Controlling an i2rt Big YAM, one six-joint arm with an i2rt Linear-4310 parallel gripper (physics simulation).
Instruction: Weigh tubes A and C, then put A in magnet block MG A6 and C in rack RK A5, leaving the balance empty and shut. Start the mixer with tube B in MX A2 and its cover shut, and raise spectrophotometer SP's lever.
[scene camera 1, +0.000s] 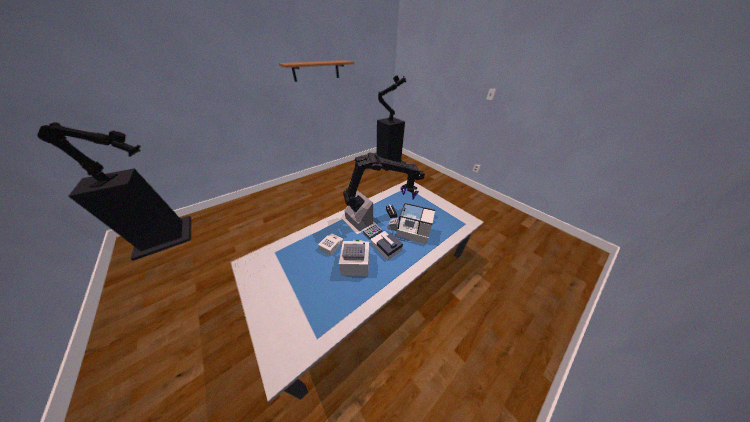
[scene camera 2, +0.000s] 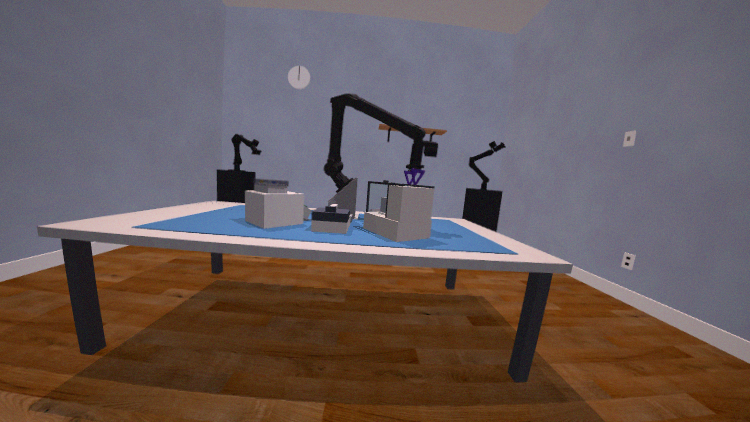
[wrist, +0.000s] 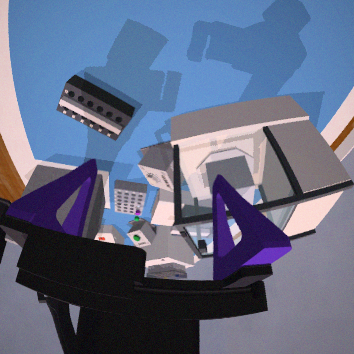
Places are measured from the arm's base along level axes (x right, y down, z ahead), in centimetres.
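Where they show: gripper, fingertip midpoint: (scene camera 1: 408, 197) (wrist: 155, 171); arm's base, link origin: (scene camera 1: 357, 203) (scene camera 2: 345, 186).
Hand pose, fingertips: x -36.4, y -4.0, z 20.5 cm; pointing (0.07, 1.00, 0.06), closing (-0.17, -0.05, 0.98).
Each offset is from my fingertips to the top centre of the thing. "spot": to the spot under its first point.
My gripper (scene camera 1: 409, 194) (scene camera 2: 413, 183) (wrist: 155, 171) is open and empty, pointing down high beside the balance. The balance @(dz +14.9, dx +10.4, dy -1.3 cm) (scene camera 1: 415, 233) (scene camera 2: 411, 212) (wrist: 325, 150) has a black-framed glass chamber; whether it is fully shut is unclear. The black magnet block @(dz -10.6, dx +7.8, dy +16.2 cm) (scene camera 1: 391, 211) (wrist: 95, 107) shows a row of dark wells. The grey rack (scene camera 1: 372, 230) (wrist: 130, 195) holds a magenta-capped tube @(dz +2.7, dx +36.2, dy +15.5 cm) (wrist: 137, 212) and a green-capped one @(dz +2.9, dx +40.0, dy +15.5 cm) (wrist: 136, 219); letters are unreadable. A white box with a grey well tray on top (scene camera 1: 354, 266) (scene camera 2: 275, 208) looks like the mixer. The dark-topped unit with a pale bar @(dz +17.5, dx +35.4, dy +10.8 cm) (scene camera 1: 387, 245) (scene camera 2: 330, 220) may be the spectrophotometer.
A small white console @(spot: dz +6.8, dx +20.0, dy +14.7 cm) (scene camera 1: 393, 224) (wrist: 157, 167) stands close beside the balance. A white box with keys @(dz -6.7, dx +68.6, dy +14.0 cm) (scene camera 1: 330, 243) and a small green-button box (wrist: 141, 235) stand nearer the mixer. The arm's grey base (scene camera 1: 358, 215) is at the table's long edge. Two other arms stand on black pedestals.
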